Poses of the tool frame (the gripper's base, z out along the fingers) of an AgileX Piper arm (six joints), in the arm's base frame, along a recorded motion.
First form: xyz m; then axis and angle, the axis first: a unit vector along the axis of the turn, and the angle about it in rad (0 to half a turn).
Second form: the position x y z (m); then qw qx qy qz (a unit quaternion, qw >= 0). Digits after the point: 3 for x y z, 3 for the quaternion.
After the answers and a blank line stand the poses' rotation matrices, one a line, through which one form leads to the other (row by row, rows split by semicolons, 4 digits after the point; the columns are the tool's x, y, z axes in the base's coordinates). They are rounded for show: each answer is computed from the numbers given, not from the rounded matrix.
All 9 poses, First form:
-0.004 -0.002 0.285 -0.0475 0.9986 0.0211 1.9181
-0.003 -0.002 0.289 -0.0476 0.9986 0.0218 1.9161
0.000 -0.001 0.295 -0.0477 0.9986 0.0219 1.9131
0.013 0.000 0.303 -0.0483 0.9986 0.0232 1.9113
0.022 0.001 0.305 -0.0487 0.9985 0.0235 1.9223
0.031 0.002 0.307 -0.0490 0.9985 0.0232 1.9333
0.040 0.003 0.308 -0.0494 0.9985 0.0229 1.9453
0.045 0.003 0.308 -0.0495 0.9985 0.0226 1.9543
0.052 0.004 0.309 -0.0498 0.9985 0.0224 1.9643
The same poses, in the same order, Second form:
-0.004 -0.002 0.285 0.574 -0.039 0.818 0.017
-0.003 -0.002 0.289 0.575 -0.039 0.817 0.018
0.000 -0.001 0.295 0.576 -0.039 0.816 0.018
0.013 0.000 0.303 0.577 -0.039 0.816 0.019
0.022 0.001 0.305 0.573 -0.040 0.819 0.019
0.031 0.002 0.307 0.568 -0.040 0.822 0.019
0.040 0.003 0.308 0.563 -0.041 0.825 0.019
0.045 0.003 0.308 0.559 -0.041 0.828 0.019
0.052 0.004 0.309 0.555 -0.041 0.830 0.019

-0.3373 -0.0834 0.9377; -0.0437 0.9964 0.0729; -0.9404 -0.0164 -0.3398
-0.3354 -0.0841 0.9383; -0.0431 0.9963 0.0739; -0.9411 -0.0157 -0.3378
-0.3326 -0.0843 0.9393; -0.0430 0.9963 0.0741; -0.9421 -0.0157 -0.3350
-0.3309 -0.0862 0.9397; -0.0425 0.9962 0.0764; -0.9427 -0.0146 -0.3332
-0.3411 -0.0874 0.9359; -0.0433 0.9961 0.0773; -0.9390 -0.0142 -0.3436
-0.3514 -0.0880 0.9321; -0.0446 0.9960 0.0772; -0.9352 -0.0144 -0.3539
-0.3625 -0.0887 0.9278; -0.0461 0.9960 0.0772; -0.9309 -0.0147 -0.3651
-0.3708 -0.0889 0.9244; -0.0470 0.9959 0.0769; -0.9275 -0.0149 -0.3735
-0.3800 -0.0895 0.9207; -0.0481 0.9959 0.0769; -0.9237 -0.0151 -0.3827

